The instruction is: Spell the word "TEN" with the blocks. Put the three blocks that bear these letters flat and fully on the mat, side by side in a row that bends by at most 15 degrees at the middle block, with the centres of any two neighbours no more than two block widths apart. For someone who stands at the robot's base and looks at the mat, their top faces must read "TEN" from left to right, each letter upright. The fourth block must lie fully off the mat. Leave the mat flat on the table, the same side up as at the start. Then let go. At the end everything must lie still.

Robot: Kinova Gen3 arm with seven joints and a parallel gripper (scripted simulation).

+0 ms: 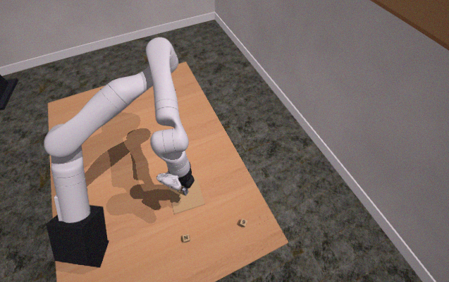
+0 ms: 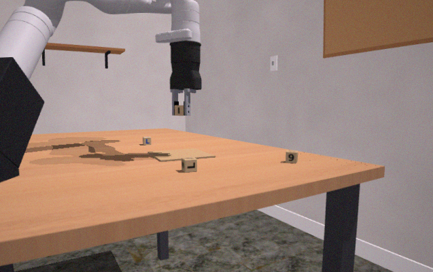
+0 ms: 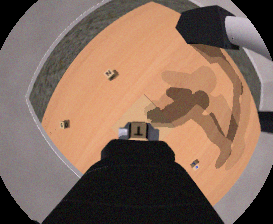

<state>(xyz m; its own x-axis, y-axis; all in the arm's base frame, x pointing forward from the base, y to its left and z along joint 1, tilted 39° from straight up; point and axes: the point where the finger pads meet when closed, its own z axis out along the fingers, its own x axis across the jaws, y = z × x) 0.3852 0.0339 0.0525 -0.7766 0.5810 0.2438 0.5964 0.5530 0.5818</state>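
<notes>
The mat lies 12 cm below my hand and 2 cm to the left of it.
</notes>
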